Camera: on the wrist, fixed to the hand. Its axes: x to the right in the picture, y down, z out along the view.
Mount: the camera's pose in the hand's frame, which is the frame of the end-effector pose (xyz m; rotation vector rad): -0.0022 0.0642 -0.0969 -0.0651 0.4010 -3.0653
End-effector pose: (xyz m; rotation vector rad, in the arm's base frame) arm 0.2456 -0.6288 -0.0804 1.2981 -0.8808 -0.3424
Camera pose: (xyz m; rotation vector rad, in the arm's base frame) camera 0.2988 -0.5430 -0.0228 -1.2347 -1.9837 1.8794
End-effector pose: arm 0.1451 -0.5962 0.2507 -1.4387 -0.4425 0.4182
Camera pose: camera 0.1938 -0.6737 0.1790 0.3940 -1.5500 -2.1816
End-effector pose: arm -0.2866 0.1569 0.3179 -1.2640 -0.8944 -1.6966
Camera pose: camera -0.2652 0.0447 0.2965 -0.9610 1.0084 1.1382
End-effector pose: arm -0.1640 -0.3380 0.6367 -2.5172 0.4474 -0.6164
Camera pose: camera -0.2268 -0.4278 0.6756 0.4388 2.3738 1.0107
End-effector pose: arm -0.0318 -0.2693 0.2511 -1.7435 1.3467 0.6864
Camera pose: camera -0.0994 -0.3571 0.2863 -1.6521 -1.7500 -1.3253
